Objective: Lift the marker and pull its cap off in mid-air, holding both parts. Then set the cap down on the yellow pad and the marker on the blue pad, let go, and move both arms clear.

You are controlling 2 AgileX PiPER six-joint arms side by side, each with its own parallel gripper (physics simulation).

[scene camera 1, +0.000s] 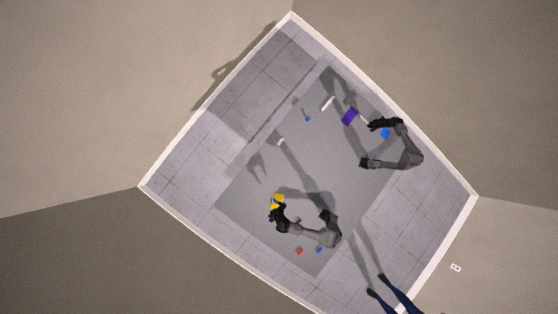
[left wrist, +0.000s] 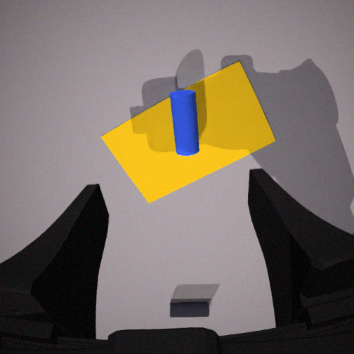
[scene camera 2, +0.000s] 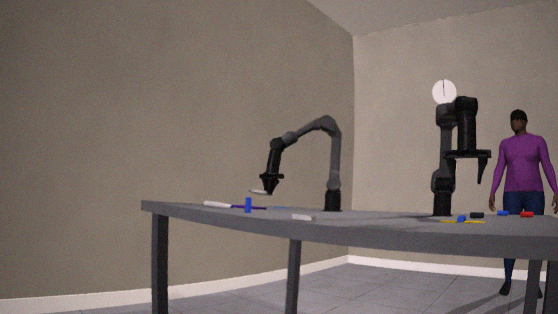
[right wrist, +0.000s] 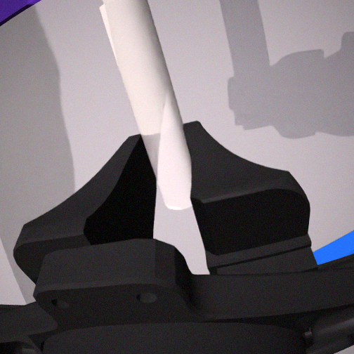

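The blue cap point(scene camera 1: 275, 201) point(scene camera 2: 461, 218) point(left wrist: 185, 122) lies on its side on the yellow pad point(scene camera 1: 280, 196) point(scene camera 2: 477, 222) point(left wrist: 235, 100). My left gripper point(scene camera 1: 276, 210) point(scene camera 2: 466, 176) point(left wrist: 175, 193) is wide open above the table near that pad, clear of the cap. My right gripper point(scene camera 1: 369, 126) point(scene camera 2: 270, 193) point(right wrist: 168, 147) is shut on the white marker point(scene camera 1: 363, 119) point(scene camera 2: 257, 192) point(right wrist: 140, 70), held nearly level above the table. The blue pad point(scene camera 1: 385, 133) point(scene camera 2: 281, 207) point(right wrist: 337, 248) lies flat, to the right of the right gripper in scene camera 1. Part of the marker is hidden between the fingers.
A purple pad point(scene camera 1: 349, 116) point(scene camera 2: 257, 208) lies near another white marker point(scene camera 1: 327, 103) point(scene camera 2: 217, 204). An upright blue cylinder point(scene camera 1: 308, 119) point(scene camera 2: 248, 205) and a white block point(scene camera 1: 281, 142) point(scene camera 2: 303, 217) stand apart. Red point(scene camera 1: 299, 251) point(scene camera 2: 527, 214), blue point(scene camera 1: 320, 250) point(scene camera 2: 502, 213) and black point(scene camera 2: 477, 215) cylinders lie near the left arm.
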